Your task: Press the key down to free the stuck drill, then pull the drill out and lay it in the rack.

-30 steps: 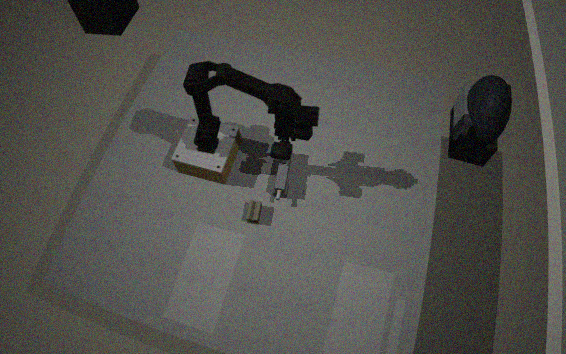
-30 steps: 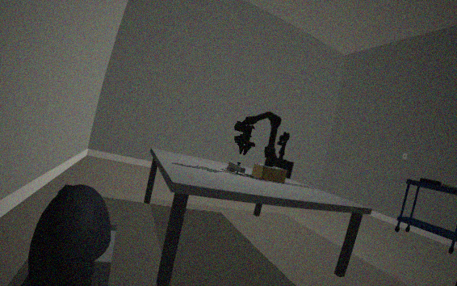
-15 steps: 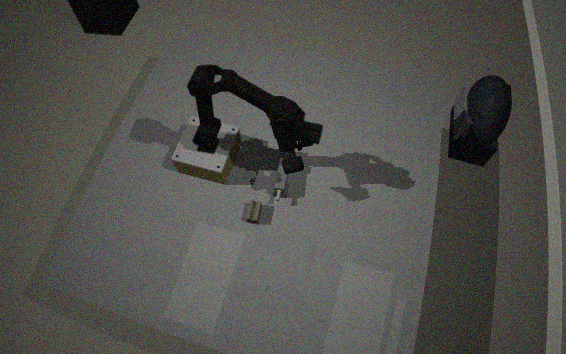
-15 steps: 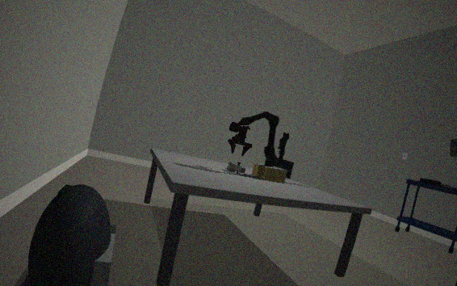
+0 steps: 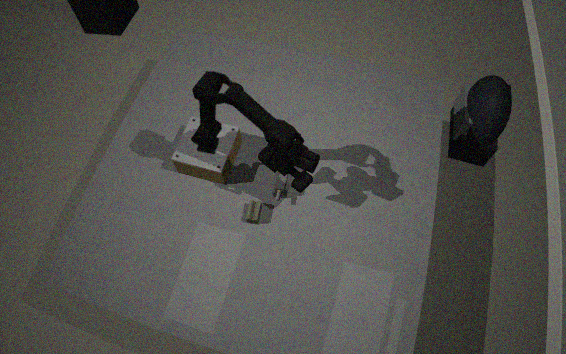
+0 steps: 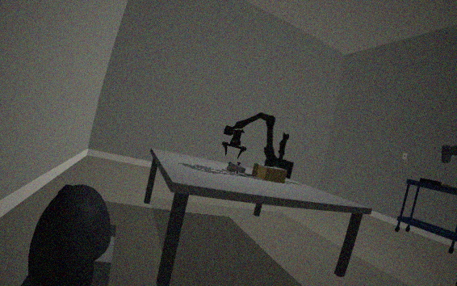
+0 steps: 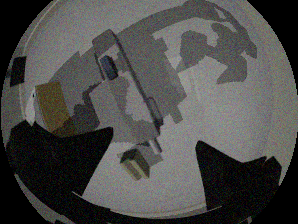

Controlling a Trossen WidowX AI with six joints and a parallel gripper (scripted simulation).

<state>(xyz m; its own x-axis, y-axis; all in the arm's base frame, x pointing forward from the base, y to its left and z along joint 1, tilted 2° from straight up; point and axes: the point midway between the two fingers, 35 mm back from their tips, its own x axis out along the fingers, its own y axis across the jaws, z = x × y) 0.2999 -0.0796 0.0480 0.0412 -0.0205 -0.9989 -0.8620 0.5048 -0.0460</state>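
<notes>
My gripper tip is now 20 mm past the drill, 10 mm to the right of it and 60 mm above it. The rest, counted from my gripper tip: rack 90 mm behind, 100 mm to the right, 80 mm below; then grey fixture 20 mm behind, 70 mm to the left, 70 mm below.
</notes>
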